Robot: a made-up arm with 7 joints.
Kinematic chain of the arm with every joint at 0, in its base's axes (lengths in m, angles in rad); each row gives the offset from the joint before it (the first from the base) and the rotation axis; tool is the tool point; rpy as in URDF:
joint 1: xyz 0 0 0.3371 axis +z
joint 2: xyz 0 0 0 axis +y
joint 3: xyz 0 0 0.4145 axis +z
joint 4: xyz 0.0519 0 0 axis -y
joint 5: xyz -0.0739 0 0.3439 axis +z
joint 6: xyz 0 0 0 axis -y
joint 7: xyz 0.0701 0 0 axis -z
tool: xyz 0 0 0 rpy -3.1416 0 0
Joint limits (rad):
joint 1: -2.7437..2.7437
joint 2: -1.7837..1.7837
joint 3: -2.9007..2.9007
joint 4: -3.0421..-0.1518
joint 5: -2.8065..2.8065
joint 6: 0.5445..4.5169
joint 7: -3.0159..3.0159
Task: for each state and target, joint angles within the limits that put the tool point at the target. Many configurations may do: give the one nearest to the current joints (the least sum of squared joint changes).
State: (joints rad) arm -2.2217 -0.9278 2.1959 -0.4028 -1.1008 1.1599 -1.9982
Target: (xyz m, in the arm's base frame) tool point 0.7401 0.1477 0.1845
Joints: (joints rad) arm -2.5496 -1.4632 2.3111 -1.0184 -1.0462 1.0791 -1.9982
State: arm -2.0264 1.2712 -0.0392 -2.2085 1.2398 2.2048 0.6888
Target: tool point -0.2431 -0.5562 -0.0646
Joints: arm -1.9457 1.5288 0.0272 -1.3528 1.1391 2.1373 0.6888
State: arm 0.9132 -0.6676 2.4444 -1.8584 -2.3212 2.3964 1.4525
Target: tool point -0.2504 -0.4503 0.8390
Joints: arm 1.3129 -0.2014 2.7319 -1.2197 -2.2345 2.3324 1.4525
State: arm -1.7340 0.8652 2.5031 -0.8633 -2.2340 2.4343 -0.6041
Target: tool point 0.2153 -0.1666 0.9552
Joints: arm -1.6876 0.8106 2.4527 -1.3630 -2.3055 2.5510 -0.6041
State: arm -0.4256 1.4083 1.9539 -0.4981 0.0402 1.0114 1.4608
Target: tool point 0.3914 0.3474 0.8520
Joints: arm 0.0065 0.9515 2.0704 -1.1043 0.0498 0.8770 1.4608
